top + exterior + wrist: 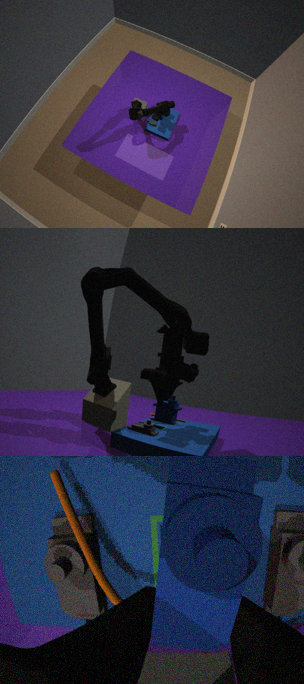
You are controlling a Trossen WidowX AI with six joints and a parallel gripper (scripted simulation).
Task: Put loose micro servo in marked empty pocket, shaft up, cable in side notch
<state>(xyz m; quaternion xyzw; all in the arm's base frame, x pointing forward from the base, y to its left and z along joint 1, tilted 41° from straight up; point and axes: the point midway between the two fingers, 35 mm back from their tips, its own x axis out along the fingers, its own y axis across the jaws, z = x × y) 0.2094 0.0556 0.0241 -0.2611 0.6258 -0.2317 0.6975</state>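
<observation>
Now: gripper tip 100 mm above the deck, 90 mm short of it and 10 mm to the right of it.
</observation>
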